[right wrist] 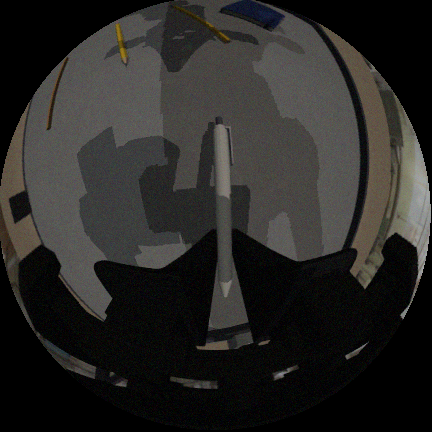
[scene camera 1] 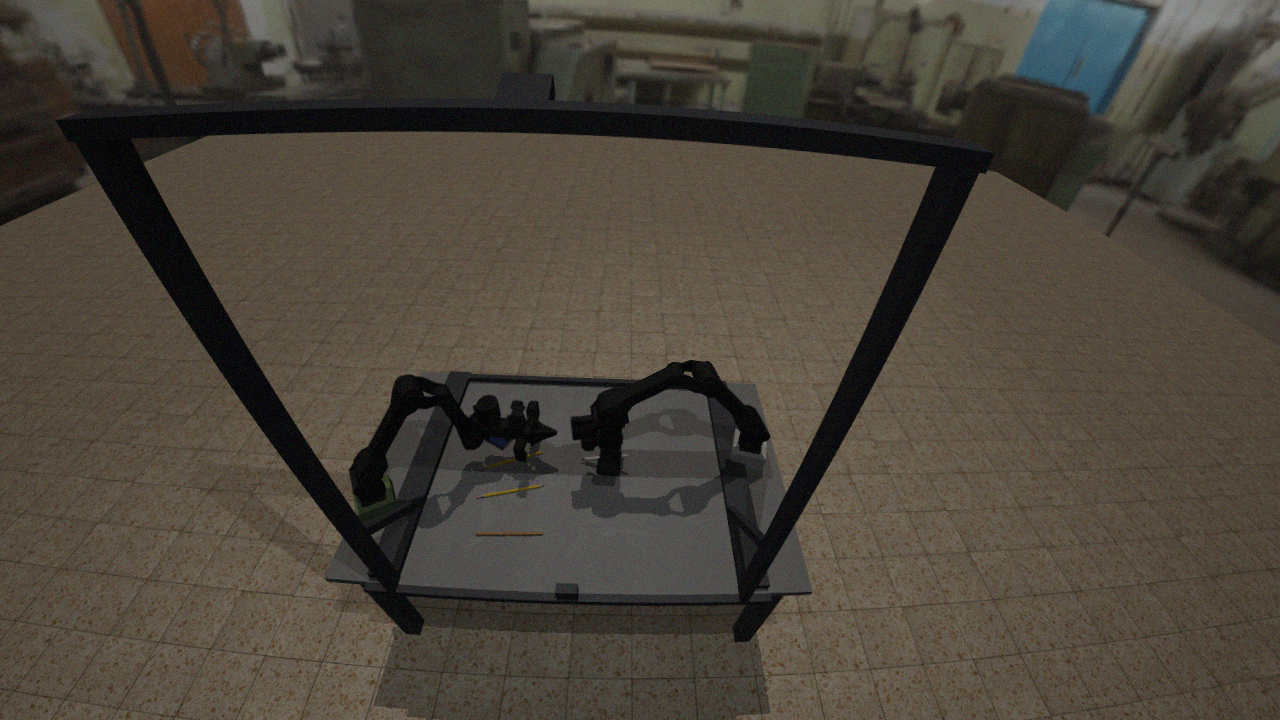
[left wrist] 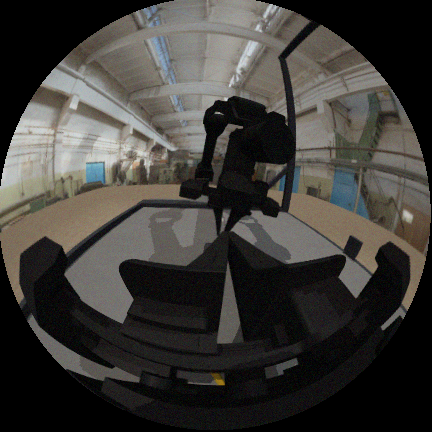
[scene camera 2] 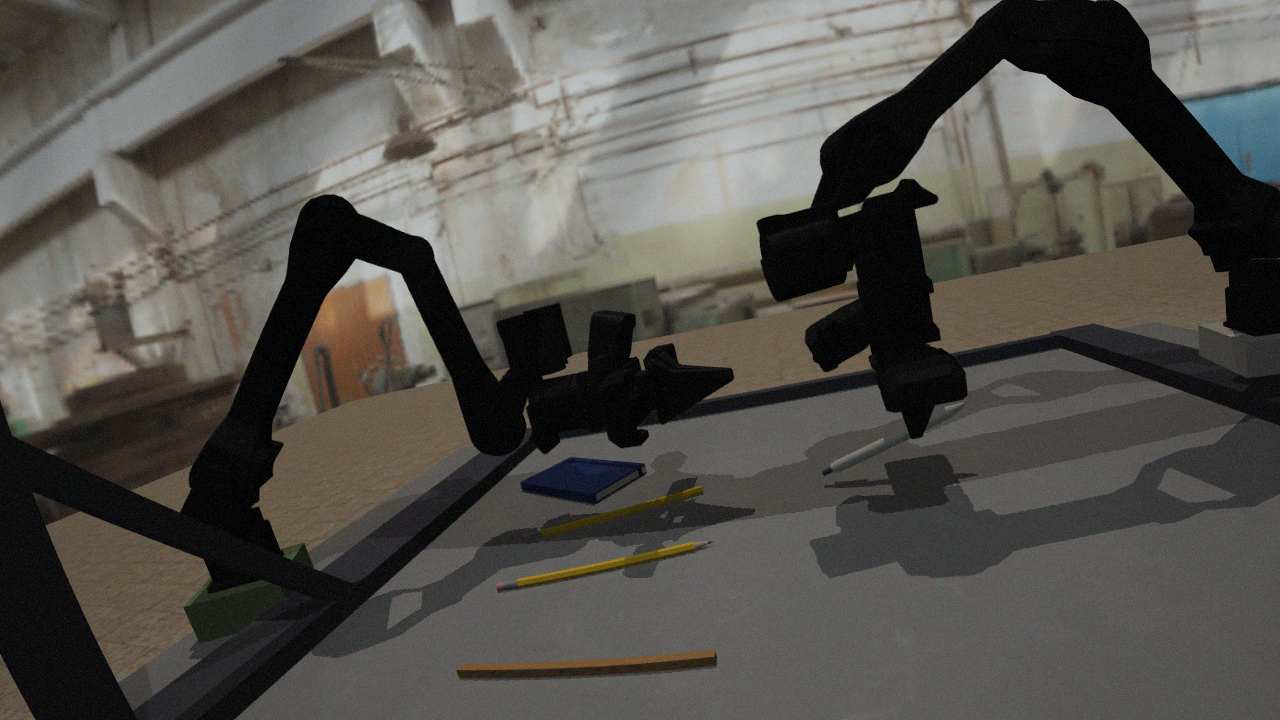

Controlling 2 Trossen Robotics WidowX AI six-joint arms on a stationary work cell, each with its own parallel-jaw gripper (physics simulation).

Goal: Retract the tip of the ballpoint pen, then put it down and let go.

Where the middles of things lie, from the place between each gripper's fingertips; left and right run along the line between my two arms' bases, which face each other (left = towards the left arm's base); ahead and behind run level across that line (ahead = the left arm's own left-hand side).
My left gripper is now 14 cm short of the blue notebook (scene camera 2: 587,480), 19 cm to the right of it and 12 cm above it. Also, from my left hand: green object (scene camera 2: 223,613): 8 cm behind, 52 cm to the left, 10 cm below; orange pencil (scene camera 2: 705,658): 23 cm behind, 15 cm to the left, 12 cm below.
My right hand is 300 mm to the right of the orange pencil, 180 mm past it and 40 mm above it. The rest, counted from my right hand: green object (670 mm to the left, 30 mm behind, 20 mm below); blue notebook (340 mm to the left, 190 mm ahead, 30 mm below).
